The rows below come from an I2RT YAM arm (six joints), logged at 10 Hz.
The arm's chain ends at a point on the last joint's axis. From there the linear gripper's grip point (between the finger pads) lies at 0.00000 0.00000 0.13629 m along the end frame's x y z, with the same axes.
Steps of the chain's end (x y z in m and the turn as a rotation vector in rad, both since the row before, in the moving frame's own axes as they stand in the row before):
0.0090, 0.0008, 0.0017, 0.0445, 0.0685, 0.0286
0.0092, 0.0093, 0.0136, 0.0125, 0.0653, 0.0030
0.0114, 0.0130, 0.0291, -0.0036, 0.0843, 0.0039
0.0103, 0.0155, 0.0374, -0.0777, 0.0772, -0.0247
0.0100, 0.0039, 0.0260, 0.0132, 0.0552, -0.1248
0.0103, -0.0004, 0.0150, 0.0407, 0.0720, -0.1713
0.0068, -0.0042, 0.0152, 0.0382, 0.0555, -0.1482
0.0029, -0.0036, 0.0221, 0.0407, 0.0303, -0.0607
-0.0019, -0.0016, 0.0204, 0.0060, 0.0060, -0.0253
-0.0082, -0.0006, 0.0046, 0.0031, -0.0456, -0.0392
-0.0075, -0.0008, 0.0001, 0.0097, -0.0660, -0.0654
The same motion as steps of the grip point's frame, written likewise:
0.0184, -0.0051, 0.0012, 0.0445, 0.0685, 0.0286
0.0181, 0.0076, 0.0133, 0.0125, 0.0653, 0.0030
0.0229, 0.0135, 0.0286, -0.0036, 0.0843, 0.0039
0.0209, 0.0259, 0.0366, -0.0777, 0.0772, -0.0247
0.0174, 0.0016, 0.0258, 0.0132, 0.0552, -0.1248
0.0196, -0.0068, 0.0145, 0.0407, 0.0720, -0.1713
0.0139, -0.0099, 0.0149, 0.0382, 0.0555, -0.1482
0.0069, -0.0093, 0.0219, 0.0407, 0.0303, -0.0607
-0.0011, -0.0024, 0.0204, 0.0060, 0.0060, -0.0253
-0.0144, -0.0009, 0.0045, 0.0031, -0.0456, -0.0392
-0.0165, -0.0018, -0.0002, 0.0097, -0.0660, -0.0654

